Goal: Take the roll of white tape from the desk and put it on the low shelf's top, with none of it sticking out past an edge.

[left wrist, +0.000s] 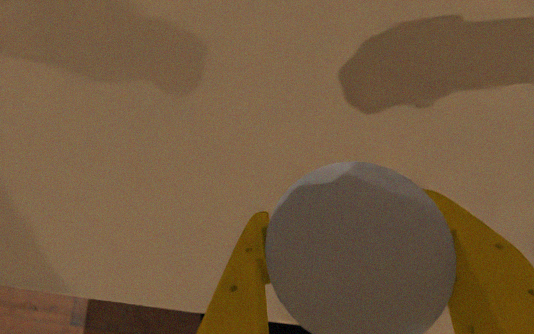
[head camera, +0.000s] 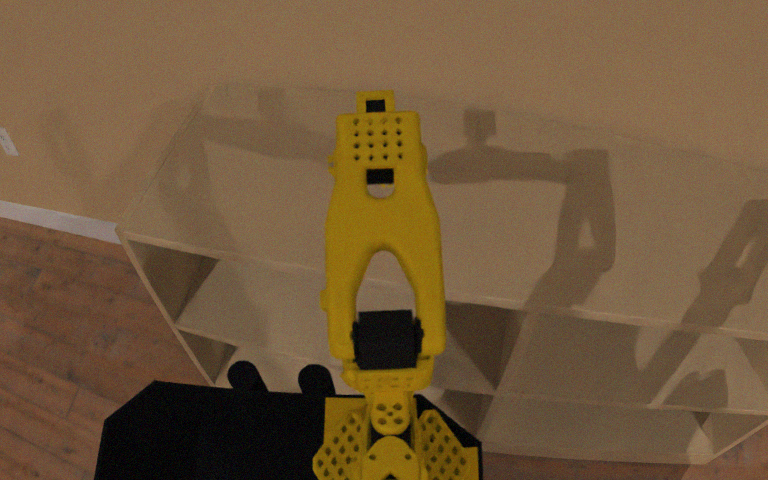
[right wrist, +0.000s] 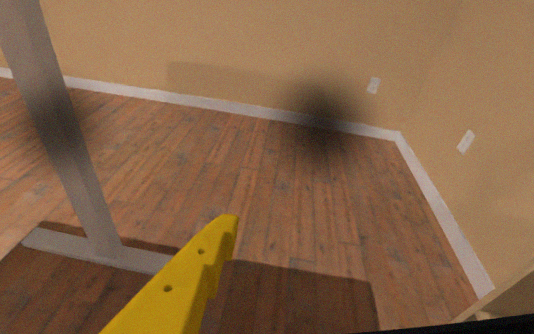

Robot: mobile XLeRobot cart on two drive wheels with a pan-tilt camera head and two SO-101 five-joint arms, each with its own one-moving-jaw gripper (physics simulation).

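Places are measured from the left arm's base along level axes (x back, y right, z up), in millimetres.
Pixels of known places: left hand, tool point: (left wrist: 269,224); right hand, tool point: (right wrist: 236,232); left arm's base, link origin: (head camera: 391,447).
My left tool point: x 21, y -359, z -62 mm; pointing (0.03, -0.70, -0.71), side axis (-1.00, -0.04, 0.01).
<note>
For each thing: its top centre in the pictures, then the offset to it from my left tool point. "*": a spot on its surface instead. Level surfaces: height alone.
- white tape, top centre: (left wrist: 365,255) dz +17, dx -22, dy +7 mm
- low shelf's top, surface height: dz -104 mm
- grey leg, surface spot: (right wrist: 65,140) * dz -167, dx +741, dy +1041 mm
The roll of white tape (left wrist: 360,250) shows as a grey disc between the two jaws of my left gripper (left wrist: 346,202), which press on its two sides. The low shelf's top (head camera: 271,192) (left wrist: 150,175) lies beneath, with arm shadows on it. The shadows in the left wrist view lie apart from the roll, which is held above the top; the exact height is unclear. In the head view my left arm hides the jaws and the roll. My right gripper (right wrist: 230,220) shows one notched jaw over the floor; it is fully open and empty. The desk's top does not show.
The shelf's front edge (head camera: 271,264) runs across the head view above open compartments. The black cart base (head camera: 198,435) is close in front of it. A wall (head camera: 396,45) stands behind. In the right wrist view a grey leg (right wrist: 65,140) stands at the left, and a shelf corner shows lower right.
</note>
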